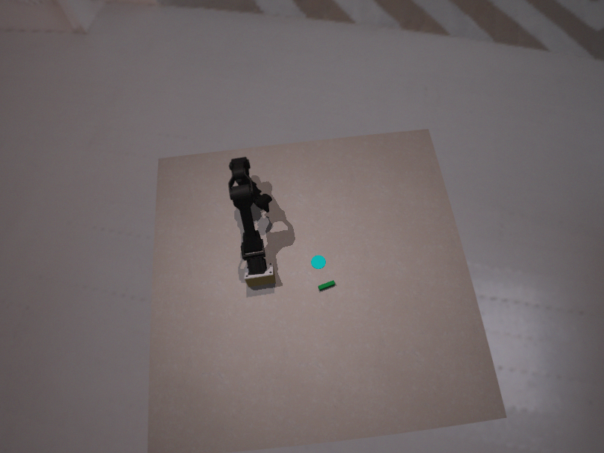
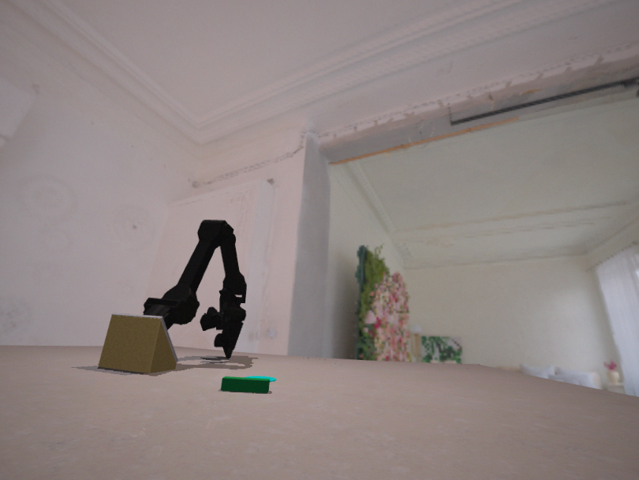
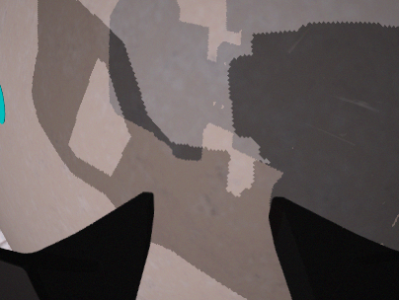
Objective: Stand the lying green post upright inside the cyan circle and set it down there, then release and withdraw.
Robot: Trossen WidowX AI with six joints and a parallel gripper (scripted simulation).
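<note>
The green post lies 350 mm to the right of my gripper tip, 240 mm ahead of it and 10 mm below it. Also, from my gripper tip: cyan circle 250 mm to the right, 220 mm ahead, 20 mm below.
</note>
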